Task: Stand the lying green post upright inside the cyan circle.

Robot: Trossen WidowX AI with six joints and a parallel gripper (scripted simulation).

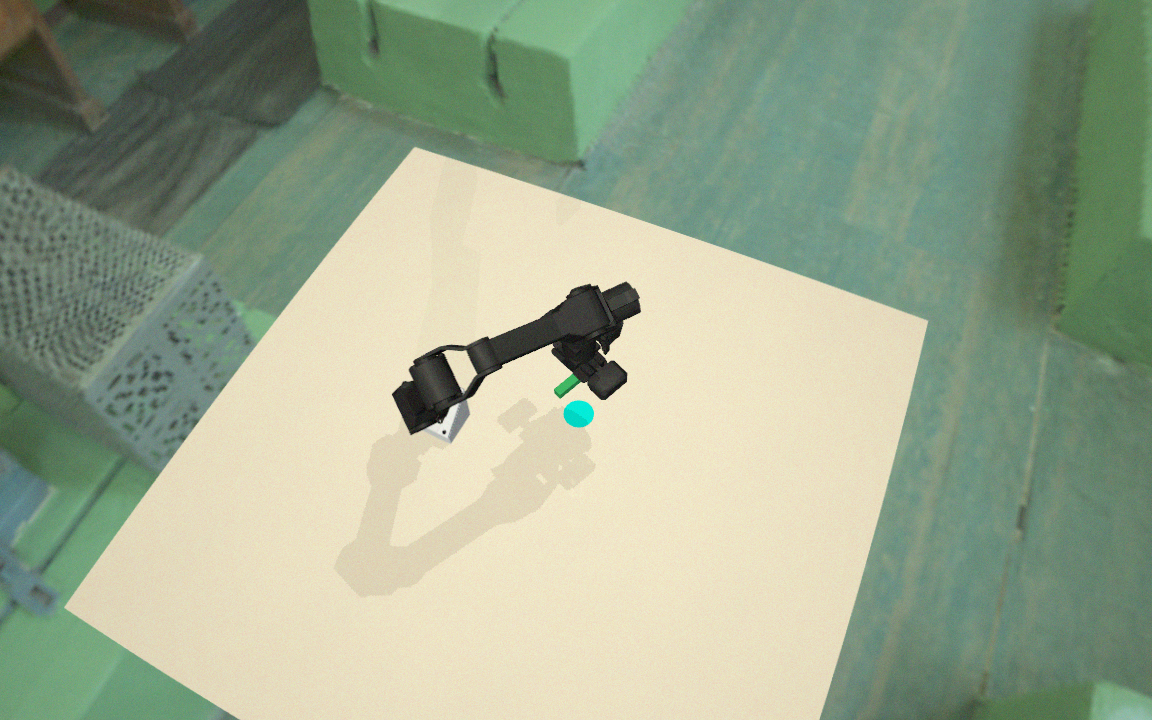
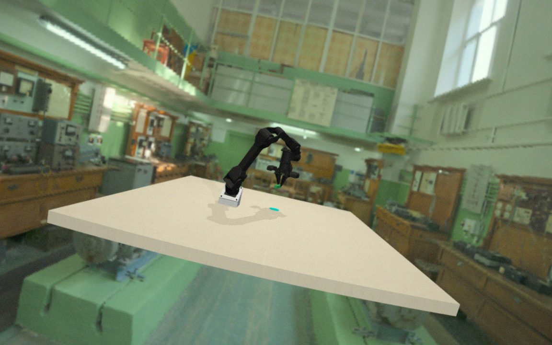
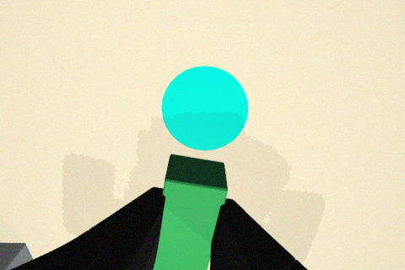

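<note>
Now: gripper tip 14 cm above the cyan circle. From my gripper tip the other things lie so: green post 2 cm to the right, 1 cm behind.
</note>
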